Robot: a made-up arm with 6 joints. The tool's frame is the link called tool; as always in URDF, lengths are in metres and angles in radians. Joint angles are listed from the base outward.
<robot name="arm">
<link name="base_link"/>
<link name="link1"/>
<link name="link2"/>
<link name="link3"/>
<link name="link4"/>
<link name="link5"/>
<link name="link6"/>
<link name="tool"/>
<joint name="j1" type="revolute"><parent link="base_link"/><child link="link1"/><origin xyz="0 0 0.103"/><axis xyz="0 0 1"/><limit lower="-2.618" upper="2.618"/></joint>
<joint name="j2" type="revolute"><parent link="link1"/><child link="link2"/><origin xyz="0 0 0"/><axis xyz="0.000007 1 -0.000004"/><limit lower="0" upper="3.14"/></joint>
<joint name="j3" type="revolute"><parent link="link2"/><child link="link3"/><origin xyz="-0.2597 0 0.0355"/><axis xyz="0.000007 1 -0.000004"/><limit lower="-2.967" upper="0"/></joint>
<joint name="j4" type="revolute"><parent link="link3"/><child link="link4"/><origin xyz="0.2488 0 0.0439"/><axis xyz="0.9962 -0.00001 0.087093"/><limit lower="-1.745" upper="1.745"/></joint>
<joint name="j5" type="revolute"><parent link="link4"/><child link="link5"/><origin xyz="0 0 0"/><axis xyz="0.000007 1 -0.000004"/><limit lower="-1.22" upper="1.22"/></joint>
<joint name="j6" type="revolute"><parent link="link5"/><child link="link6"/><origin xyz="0.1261 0 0.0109"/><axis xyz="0.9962 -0.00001 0.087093"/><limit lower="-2.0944" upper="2.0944"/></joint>
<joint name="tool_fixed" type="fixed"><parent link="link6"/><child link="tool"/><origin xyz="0 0 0" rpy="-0.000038 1.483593 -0.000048"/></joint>
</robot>
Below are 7 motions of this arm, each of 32 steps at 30 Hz.
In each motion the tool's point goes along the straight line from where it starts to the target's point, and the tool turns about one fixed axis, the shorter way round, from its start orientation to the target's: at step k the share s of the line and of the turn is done. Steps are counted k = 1, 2, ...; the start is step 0. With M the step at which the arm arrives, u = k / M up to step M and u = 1 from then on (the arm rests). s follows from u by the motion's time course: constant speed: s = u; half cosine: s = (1 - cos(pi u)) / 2; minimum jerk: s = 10 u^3 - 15 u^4 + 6 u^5.
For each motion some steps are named. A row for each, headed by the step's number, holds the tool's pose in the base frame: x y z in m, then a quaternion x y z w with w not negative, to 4 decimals.
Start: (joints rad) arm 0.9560 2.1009 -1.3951 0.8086 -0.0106 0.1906
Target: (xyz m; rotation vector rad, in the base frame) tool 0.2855 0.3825 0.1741 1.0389 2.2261 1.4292
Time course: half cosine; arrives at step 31
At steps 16, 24, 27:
16: 0.2827 0.3881 0.1429 0.2037 0.8443 0.4507 0.2062
24: 0.2848 0.3839 0.1662 0.3223 0.7949 0.4870 0.1643
27: 0.2853 0.3830 0.1714 0.3484 0.7816 0.4939 0.1543

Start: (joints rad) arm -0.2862 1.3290 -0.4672 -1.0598 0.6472 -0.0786
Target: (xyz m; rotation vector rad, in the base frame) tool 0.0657 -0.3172 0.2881 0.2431 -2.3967 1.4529
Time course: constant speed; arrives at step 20
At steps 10, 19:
10: 0.1259 -0.2207 0.1971 0.1891 -0.8789 0.4302 0.0815
19: 0.0717 -0.3076 0.2790 0.0958 -0.8453 0.5021 0.1554

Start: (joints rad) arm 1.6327 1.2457 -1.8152 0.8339 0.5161 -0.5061
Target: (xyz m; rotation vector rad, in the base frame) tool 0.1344 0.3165 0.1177 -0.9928 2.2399 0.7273
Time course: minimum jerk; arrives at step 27
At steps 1, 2, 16, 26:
1: -0.0616 0.2461 0.5652 -0.4872 0.3587 0.7041 0.3717
2: -0.0610 0.2463 0.5638 -0.4872 0.3606 0.7032 0.3717
16: 0.0696 0.2932 0.2656 -0.4323 0.7133 0.4396 0.3333
26: 0.1343 0.3165 0.1179 -0.3720 0.8389 0.2727 0.2888

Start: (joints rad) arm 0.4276 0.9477 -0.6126 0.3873 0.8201 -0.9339
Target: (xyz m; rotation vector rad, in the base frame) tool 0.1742 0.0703 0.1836 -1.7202 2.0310 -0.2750
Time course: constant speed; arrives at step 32
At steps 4, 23, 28, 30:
4: 0.1598 0.1053 0.1891 -0.5407 0.7918 0.0772 0.2735
23: 0.1696 0.0816 0.1854 -0.6011 0.7593 -0.0431 0.2457
28: 0.1721 0.0753 0.1844 -0.6150 0.7482 -0.0748 0.2376
30: 0.1732 0.0728 0.1840 -0.6203 0.7434 -0.0874 0.2342

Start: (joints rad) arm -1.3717 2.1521 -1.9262 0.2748 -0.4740 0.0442
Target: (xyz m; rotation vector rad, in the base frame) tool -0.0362 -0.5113 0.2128 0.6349 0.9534 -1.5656
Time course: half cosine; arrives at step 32
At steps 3, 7, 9, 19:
3: 0.0895 -0.5357 0.3245 0.4617 0.3583 -0.4530 0.6733
7: 0.0776 -0.5334 0.3140 0.4453 0.3643 -0.4752 0.6658
9: 0.0687 -0.5316 0.3061 0.4327 0.3686 -0.4917 0.6597
19: 0.0094 -0.5201 0.2533 0.3435 0.3926 -0.5950 0.6114

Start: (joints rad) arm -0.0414 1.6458 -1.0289 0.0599 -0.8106 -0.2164
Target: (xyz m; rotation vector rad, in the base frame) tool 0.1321 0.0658 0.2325 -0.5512 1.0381 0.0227
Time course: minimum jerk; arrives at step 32
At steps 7, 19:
7: 0.3842 -0.0158 0.2821 -0.0406 0.5946 -0.0914 0.7978
19: 0.2214 0.0369 0.2501 -0.1836 0.5313 -0.0257 0.8267

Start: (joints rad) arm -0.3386 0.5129 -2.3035 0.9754 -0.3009 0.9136
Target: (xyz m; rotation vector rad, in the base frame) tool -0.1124 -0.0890 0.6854 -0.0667 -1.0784 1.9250
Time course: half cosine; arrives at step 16
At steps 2, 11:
2: -0.3431 0.0844 0.6067 -0.1514 -0.2226 0.6935 0.6683
11: -0.1657 -0.0490 0.6672 -0.0566 -0.3905 0.7668 0.5063

